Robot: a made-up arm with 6 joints.
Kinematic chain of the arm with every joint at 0, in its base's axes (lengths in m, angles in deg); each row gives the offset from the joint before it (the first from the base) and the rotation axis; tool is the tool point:
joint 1: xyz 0 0 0.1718 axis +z
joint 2: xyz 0 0 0 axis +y
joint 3: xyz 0 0 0.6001 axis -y
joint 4: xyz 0 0 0 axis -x
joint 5: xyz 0.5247 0 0 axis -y
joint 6: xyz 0 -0.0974 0 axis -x
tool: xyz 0 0 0
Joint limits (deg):
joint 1: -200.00..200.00
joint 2: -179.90..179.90
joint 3: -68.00..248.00
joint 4: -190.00..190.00
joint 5: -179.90..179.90
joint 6: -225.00..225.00
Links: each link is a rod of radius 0.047 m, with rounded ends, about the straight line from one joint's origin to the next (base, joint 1, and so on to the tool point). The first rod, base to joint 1, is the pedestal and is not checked.
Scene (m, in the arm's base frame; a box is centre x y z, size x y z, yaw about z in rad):
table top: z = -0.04
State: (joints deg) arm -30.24 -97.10 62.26 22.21 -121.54 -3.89
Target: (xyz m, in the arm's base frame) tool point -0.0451 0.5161 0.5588
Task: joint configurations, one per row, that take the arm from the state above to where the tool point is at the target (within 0.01 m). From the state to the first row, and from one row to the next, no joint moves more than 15 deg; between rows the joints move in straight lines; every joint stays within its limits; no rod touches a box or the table.
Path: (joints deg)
1: -41.15 -98.04 48.10 19.95 -121.54 -3.89
2: -52.07 -98.98 33.94 17.69 -121.54 -3.89
3: -62.98 -99.92 19.78 15.43 -121.54 -3.89
4: -73.89 -100.86 5.62 13.17 -121.54 -3.89
5: -84.80 -101.80 -8.54 10.91 -121.54 -3.89
6: -95.72 -102.74 -22.70 8.65 -121.54 -3.89

